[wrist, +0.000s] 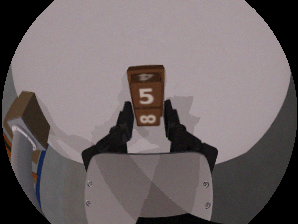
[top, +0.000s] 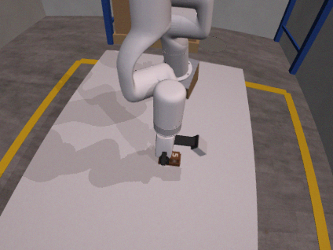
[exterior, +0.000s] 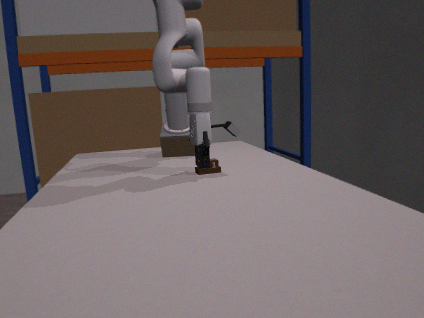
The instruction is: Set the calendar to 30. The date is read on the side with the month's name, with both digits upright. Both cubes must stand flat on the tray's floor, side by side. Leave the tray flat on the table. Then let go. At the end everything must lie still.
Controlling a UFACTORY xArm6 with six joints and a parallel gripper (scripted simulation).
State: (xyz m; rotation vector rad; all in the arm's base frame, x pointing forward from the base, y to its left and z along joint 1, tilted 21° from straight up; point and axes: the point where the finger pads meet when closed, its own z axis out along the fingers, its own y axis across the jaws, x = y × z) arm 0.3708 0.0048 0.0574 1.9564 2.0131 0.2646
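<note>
Now: the brown calendar tray 30 mm below my hand and 20 mm to the left of it. The rest, counted from my hand: brown digit cube 30 mm to the left, 10 mm below.
</note>
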